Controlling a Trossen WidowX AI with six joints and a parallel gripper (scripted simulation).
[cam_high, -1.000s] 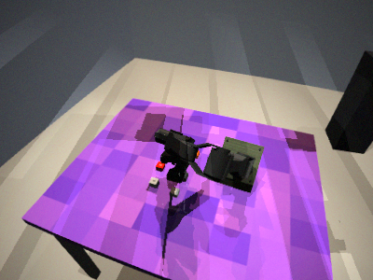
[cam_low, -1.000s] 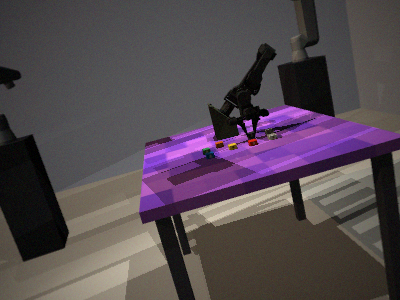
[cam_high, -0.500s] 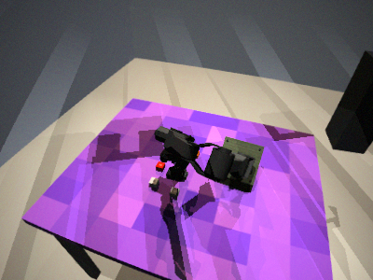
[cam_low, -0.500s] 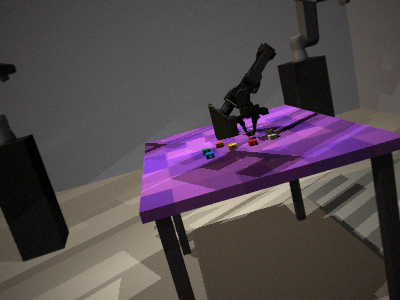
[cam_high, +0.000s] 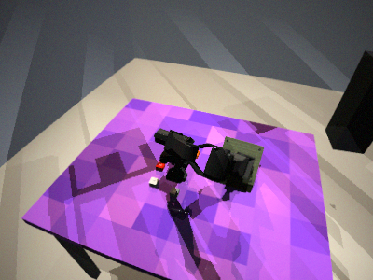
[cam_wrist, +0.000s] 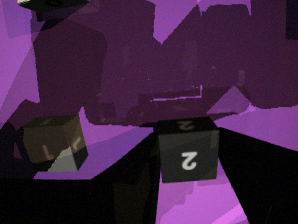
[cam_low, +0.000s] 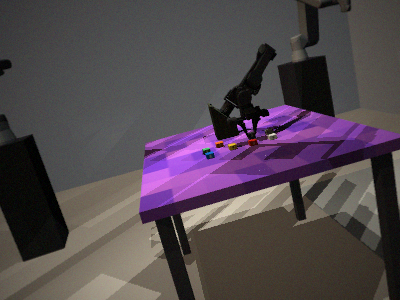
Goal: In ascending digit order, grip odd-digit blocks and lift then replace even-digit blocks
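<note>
Now: the red block 10 cm ahead of my gripper tip and 4 cm to the right of it. Also, from my gripper tip: black block: 1 cm behind; grey block: 1 cm ahead, 8 cm to the left; yellow block: 7 cm ahead, 12 cm to the right.
</note>
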